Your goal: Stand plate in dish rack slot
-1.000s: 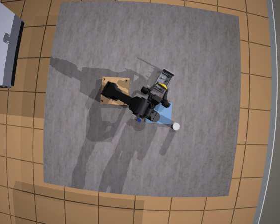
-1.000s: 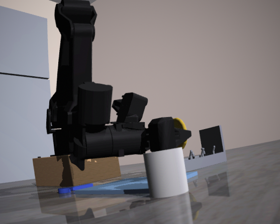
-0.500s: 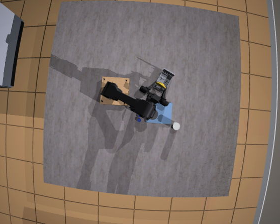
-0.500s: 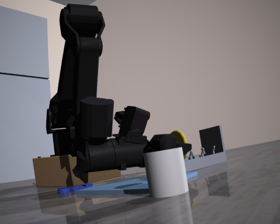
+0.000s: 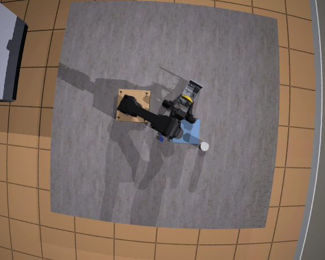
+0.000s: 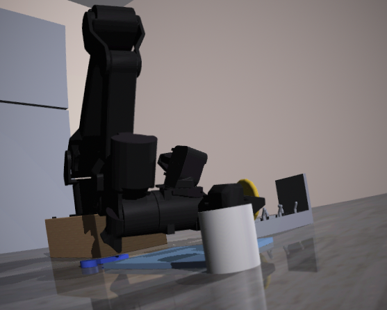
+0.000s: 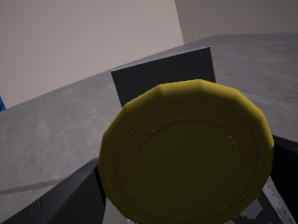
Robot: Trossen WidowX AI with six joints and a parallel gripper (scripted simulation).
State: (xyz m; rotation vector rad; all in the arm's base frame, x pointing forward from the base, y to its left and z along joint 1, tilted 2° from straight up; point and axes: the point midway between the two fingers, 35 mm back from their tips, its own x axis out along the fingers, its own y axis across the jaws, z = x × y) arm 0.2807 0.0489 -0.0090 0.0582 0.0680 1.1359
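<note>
My gripper tip is 1 cm to the left of the yellow plate. The rest, counted from my gripper tip: grey dish rack 3 cm below, 2 cm to the left, 1 cm ahead; blue spoon 21 cm to the right, 11 cm behind, 5 cm below; white cup 24 cm to the right, 12 cm ahead, 3 cm below.
</note>
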